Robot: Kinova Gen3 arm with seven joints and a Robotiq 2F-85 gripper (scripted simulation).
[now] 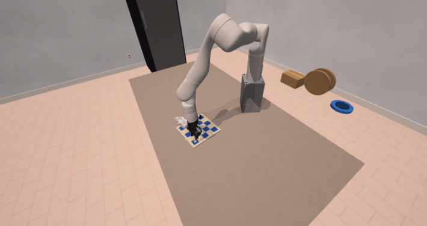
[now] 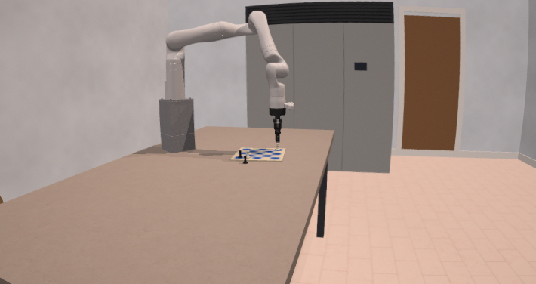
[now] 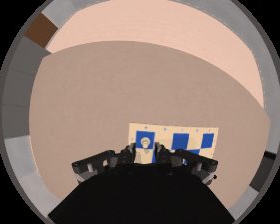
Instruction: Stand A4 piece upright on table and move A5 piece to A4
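The cream chessboard is 8 cm to the right of my hand, 7 cm behind it and 6 cm below it.
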